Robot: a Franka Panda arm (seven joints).
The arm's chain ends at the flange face. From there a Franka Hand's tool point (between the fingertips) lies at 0.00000 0.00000 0.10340 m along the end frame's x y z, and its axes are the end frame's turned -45 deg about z.
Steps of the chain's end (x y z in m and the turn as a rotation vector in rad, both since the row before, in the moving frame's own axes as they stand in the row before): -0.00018 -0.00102 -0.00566 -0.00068 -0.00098 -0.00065; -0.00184 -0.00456 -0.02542 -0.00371 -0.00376 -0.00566; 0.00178 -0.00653 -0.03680 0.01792 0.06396 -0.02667; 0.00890 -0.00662 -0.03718 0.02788 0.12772 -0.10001; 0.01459 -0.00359 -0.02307 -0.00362 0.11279 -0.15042; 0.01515 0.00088 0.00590 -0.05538 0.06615 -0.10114; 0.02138 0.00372 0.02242 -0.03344 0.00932 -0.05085; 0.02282 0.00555 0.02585 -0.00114 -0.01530 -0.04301; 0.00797 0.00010 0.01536 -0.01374 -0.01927 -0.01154
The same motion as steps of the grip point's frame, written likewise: 0.00047 -0.00087 -0.00566 0.00021 -0.00117 -0.00065; 0.00138 -0.00453 -0.02542 0.00004 -0.00528 -0.00566; 0.01190 -0.00008 -0.03703 -0.03256 0.05790 -0.02667; 0.02266 0.00831 -0.03806 -0.07060 0.11003 -0.10001; 0.02143 0.01564 -0.02373 -0.08231 0.07719 -0.15042; 0.01132 0.02015 0.00552 -0.08593 0.00762 -0.10114; 0.01080 0.02092 0.02236 -0.03024 -0.01706 -0.05085; 0.01099 0.01905 0.02584 0.01001 -0.01162 -0.04301; 0.00315 0.00532 0.01533 0.00391 -0.02334 -0.01154
